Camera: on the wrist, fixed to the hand. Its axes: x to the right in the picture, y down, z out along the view.
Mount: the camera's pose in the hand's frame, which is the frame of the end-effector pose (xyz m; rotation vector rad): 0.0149 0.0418 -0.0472 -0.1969 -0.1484 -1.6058
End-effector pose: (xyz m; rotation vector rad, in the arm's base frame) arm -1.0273 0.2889 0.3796 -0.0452 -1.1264 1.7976
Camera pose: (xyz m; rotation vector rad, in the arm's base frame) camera -1.0419 0.3275 0.3296 0.6901 -0.9099 0.2519
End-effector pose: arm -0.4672 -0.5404 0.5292 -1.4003 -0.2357 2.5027
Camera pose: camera -0.4406 -0.5750 0.4814 -0.5156 -1.1004 1.1837
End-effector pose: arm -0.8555 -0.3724 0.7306 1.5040 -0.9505 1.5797
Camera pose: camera -0.9145 -0.3486 0.7429 1.4953 0.1920 0.1886
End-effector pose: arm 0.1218 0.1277 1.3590 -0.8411 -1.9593 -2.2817
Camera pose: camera 0.1057 0.0801 1.3999 -0.5033 1.3099 1.2760
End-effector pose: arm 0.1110 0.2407 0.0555 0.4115 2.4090 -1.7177
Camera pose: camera 0.1113 0.2999 0.0293 1.4045 -1.8565 1.0338
